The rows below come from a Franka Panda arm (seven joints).
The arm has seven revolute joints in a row. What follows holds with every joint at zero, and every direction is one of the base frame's.
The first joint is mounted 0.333 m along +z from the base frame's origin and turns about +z.
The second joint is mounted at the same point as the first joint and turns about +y.
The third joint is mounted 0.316 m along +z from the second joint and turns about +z.
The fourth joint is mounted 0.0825 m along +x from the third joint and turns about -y.
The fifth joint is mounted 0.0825 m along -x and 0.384 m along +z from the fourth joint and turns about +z.
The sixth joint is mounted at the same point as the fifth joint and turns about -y.
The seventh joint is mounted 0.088 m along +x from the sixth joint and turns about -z.
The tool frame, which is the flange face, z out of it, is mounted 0.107 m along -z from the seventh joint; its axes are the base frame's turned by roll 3.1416, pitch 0 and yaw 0 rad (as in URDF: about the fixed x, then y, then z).
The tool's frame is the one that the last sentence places.
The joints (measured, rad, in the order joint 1, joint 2, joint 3, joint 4, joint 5, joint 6, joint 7), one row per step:
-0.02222, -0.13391, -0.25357, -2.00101, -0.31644, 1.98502, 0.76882
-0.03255, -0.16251, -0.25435, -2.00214, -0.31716, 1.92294, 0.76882
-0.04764, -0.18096, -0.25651, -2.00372, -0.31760, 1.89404, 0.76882
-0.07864, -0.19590, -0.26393, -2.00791, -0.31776, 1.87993, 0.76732
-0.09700, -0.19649, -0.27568, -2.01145, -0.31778, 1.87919, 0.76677
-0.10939, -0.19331, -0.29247, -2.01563, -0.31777, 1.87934, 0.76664
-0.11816, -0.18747, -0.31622, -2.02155, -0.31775, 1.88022, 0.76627
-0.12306, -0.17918, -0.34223, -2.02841, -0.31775, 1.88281, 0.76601
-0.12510, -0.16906, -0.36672, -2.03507, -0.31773, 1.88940, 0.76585
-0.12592, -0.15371, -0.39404, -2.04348, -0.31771, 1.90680, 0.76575
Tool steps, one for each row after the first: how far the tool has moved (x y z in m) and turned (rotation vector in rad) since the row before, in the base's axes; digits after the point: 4 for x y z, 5 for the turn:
-0.0141, -0.0058, 0.0080, 0.01011, 0.03152, -0.02720
-0.0101, -0.0083, 0.0056, 0.00541, 0.01049, -0.02454
-0.0124, -0.0181, 0.0037, 0.00484, 0.00267, -0.04022
-0.0068, -0.0142, -0.0019, 0.00364, 0.00337, -0.02935
-0.0062, -0.0137, -0.0041, 0.00509, 0.00659, -0.02847
-0.0070, -0.0151, -0.0064, 0.00726, 0.00998, -0.03118
-0.0066, -0.0142, -0.0079, 0.00779, 0.01155, -0.02919
-0.0051, -0.0121, -0.0083, 0.00616, 0.00952, -0.02402
-0.0042, -0.0128, -0.0107, 0.00375, 0.00650, -0.02303

